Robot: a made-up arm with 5 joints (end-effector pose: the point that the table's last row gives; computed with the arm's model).
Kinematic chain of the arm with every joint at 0, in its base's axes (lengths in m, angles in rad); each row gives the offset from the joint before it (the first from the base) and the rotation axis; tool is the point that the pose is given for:
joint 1: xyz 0 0 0.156 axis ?
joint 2: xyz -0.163 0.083 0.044 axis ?
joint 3: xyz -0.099 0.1 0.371 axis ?
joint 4: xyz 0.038 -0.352 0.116 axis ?
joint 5: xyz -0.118 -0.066 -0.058 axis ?
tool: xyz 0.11 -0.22 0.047
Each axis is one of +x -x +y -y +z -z.
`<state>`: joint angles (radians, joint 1 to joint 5).
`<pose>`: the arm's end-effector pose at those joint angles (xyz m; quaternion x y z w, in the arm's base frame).
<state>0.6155 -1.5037 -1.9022 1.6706 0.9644</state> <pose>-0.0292 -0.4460 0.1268 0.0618 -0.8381 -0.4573 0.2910</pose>
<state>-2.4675 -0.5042 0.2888 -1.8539 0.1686</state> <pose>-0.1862 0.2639 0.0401 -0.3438 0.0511 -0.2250 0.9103</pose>
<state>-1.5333 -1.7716 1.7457 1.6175 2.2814</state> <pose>0.0103 0.5462 -0.2783 0.3021 0.7342 0.5829 0.1730</pose>
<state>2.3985 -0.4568 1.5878 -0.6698 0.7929</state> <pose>-0.0444 0.0083 -0.4649 0.8678 0.2326 0.3212 0.2994</pose>
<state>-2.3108 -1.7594 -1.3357 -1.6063 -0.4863</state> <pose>-0.0057 0.1795 -0.2615 0.2342 0.8412 0.1989 0.4449</pose>
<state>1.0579 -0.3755 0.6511 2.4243 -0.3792</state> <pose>-0.0044 -0.5471 0.5415 -0.6753 -0.0945 0.1552 0.7148</pose>
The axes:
joint 1: +x
joint 2: -z
joint 3: +y
joint 4: -x
joint 5: -y

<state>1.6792 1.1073 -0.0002 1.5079 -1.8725</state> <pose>-0.6371 -0.8041 0.1013 0.0335 0.9941 0.0656 0.0791</pose>
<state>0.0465 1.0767 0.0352 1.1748 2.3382</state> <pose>-0.6221 0.1118 0.9590 -0.5551 -0.5523 0.2546 0.5674</pose>
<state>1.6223 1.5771 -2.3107 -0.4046 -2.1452</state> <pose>-0.6092 -0.4470 0.1333 0.4816 0.4415 -0.3779 0.6560</pose>
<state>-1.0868 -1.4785 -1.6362 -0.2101 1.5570</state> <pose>0.3591 0.1737 0.4332 0.6508 -0.5758 0.3312 0.3677</pose>
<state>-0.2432 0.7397 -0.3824 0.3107 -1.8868</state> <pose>-0.6833 -0.1173 0.6192 0.1063 0.6007 -0.4678 0.6395</pose>
